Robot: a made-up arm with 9 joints. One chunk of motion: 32 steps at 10 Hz.
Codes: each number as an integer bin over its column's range. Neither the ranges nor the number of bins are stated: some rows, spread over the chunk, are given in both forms.
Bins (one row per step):
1: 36 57 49 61 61 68
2: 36 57 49 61 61 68
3: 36 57 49 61 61 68
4: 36 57 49 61 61 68
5: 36 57 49 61 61 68
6: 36 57 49 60 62 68
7: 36 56 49 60 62 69
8: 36 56 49 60 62 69
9: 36 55 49 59 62 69
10: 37 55 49 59 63 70
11: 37 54 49 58 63 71
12: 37 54 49 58 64 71
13: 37 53 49 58 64 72
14: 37 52 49 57 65 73
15: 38 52 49 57 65 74
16: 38 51 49 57 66 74
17: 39 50 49 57 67 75
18: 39 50 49 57 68 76
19: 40 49 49 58 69 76
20: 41 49 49 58 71 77
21: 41 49 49 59 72 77
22: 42 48 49 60 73 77
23: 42 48 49 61 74 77
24: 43 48 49 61 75 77
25: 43 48 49 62 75 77
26: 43 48 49 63 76 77
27: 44 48 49 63 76 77
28: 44 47 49 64 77 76
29: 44 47 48 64 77 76
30: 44 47 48 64 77 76
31: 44 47 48 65 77 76
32: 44 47 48 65 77 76
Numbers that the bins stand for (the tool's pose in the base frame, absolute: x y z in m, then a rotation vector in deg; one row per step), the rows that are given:
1: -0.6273 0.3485 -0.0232 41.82 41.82 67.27
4: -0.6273 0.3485 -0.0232 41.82 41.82 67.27
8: -0.6273 0.3020 -0.0232 38.18 45.45 70.91
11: -0.5808 0.2091 -0.0232 30.91 49.09 78.18
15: -0.5343 0.1162 -0.0232 27.27 56.36 89.09
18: -0.4879 0.0232 -0.0232 27.27 67.27 96.36
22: -0.3485 -0.0697 -0.0232 38.18 85.45 100.00
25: -0.3020 -0.0697 -0.0232 45.45 92.73 100.00
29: -0.2556 -0.1162 -0.0697 52.73 100.00 96.36
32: -0.2556 -0.1162 -0.0697 56.36 100.00 96.36
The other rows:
2: -0.6273 0.3485 -0.0232 41.82 41.82 67.27
3: -0.6273 0.3485 -0.0232 41.82 41.82 67.27
5: -0.6273 0.3485 -0.0232 41.82 41.82 67.27
6: -0.6273 0.3485 -0.0232 38.18 45.45 67.27
7: -0.6273 0.3020 -0.0232 38.18 45.45 70.91
9: -0.6273 0.2556 -0.0232 34.55 45.45 70.91
10: -0.5808 0.2556 -0.0232 34.55 49.09 74.55
12: -0.5808 0.2091 -0.0232 30.91 52.73 78.18
13: -0.5808 0.1626 -0.0232 30.91 52.73 81.82
14: -0.5808 0.1162 -0.0232 27.27 56.36 85.45
16: -0.5343 0.0697 -0.0232 27.27 60.00 89.09
17: -0.4879 0.0232 -0.0232 27.27 63.64 92.73
19: -0.4414 -0.0232 -0.0232 30.91 70.91 96.36
20: -0.3949 -0.0232 -0.0232 30.91 78.18 100.00
21: -0.3949 -0.0232 -0.0232 34.55 81.82 100.00
23: -0.3485 -0.0697 -0.0232 41.82 89.09 100.00
24: -0.3020 -0.0697 -0.0232 41.82 92.73 100.00
26: -0.3020 -0.0697 -0.0232 49.09 96.36 100.00
27: -0.2556 -0.0697 -0.0232 49.09 96.36 100.00
28: -0.2556 -0.1162 -0.0232 52.73 100.00 96.36
30: -0.2556 -0.1162 -0.0697 52.73 100.00 96.36
31: -0.2556 -0.1162 -0.0697 56.36 100.00 96.36

